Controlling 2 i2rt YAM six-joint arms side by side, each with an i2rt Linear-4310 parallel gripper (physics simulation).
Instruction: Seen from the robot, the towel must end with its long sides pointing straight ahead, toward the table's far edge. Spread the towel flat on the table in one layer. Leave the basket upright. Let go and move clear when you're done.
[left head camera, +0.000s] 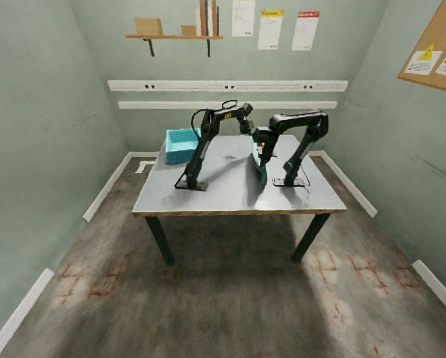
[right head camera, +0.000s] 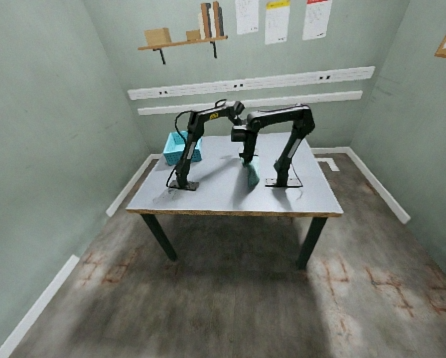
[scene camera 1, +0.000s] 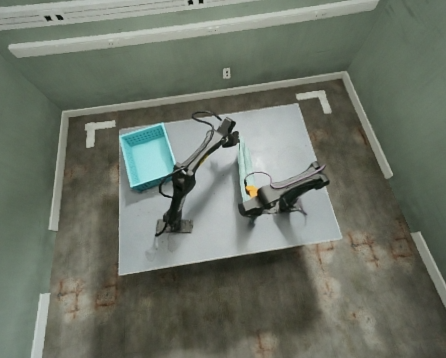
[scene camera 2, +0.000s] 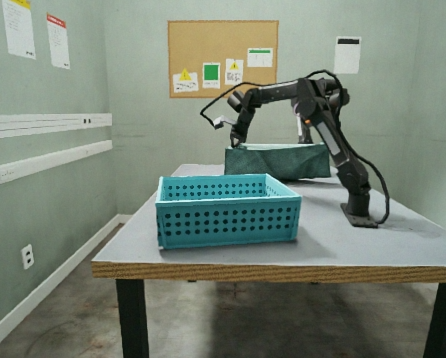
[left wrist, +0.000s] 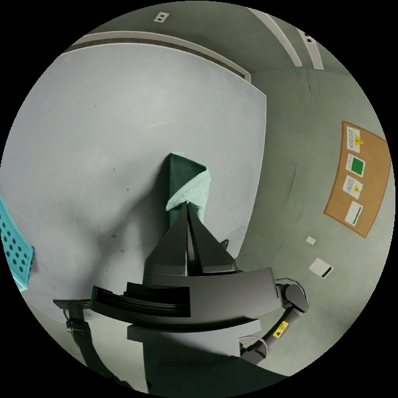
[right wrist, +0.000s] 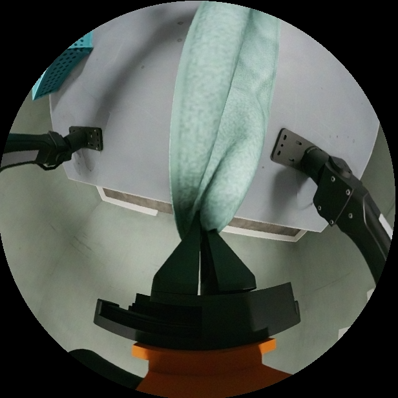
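The green towel (left head camera: 262, 176) (right head camera: 253, 175) (scene camera 1: 243, 162) (scene camera 2: 285, 164) (left wrist: 198, 189) (right wrist: 210, 100) hangs in a folded, narrow strip between the grippers. Its long direction runs from near the arm bases toward the table's far edge. My left gripper (scene camera 2: 235, 144) (left wrist: 186, 206) is shut on the towel's far end, above the table. My right gripper (right head camera: 246, 162) (right wrist: 200, 214) is shut on its near end. Whether the lower edge touches the table I cannot tell. The turquoise basket (left head camera: 180, 156) (right head camera: 191, 155) (scene camera 1: 131, 167) (scene camera 2: 227, 222) stands upright at the table's far left in the head views.
The grey table (left head camera: 225, 200) (scene camera 1: 215, 245) carries both arm bases near its front edge. The left arm's base (scene camera 1: 175, 226) is in front of the basket. The left arm reaches diagonally across the table's middle. The right arm bends over near the right base (left head camera: 289, 182).
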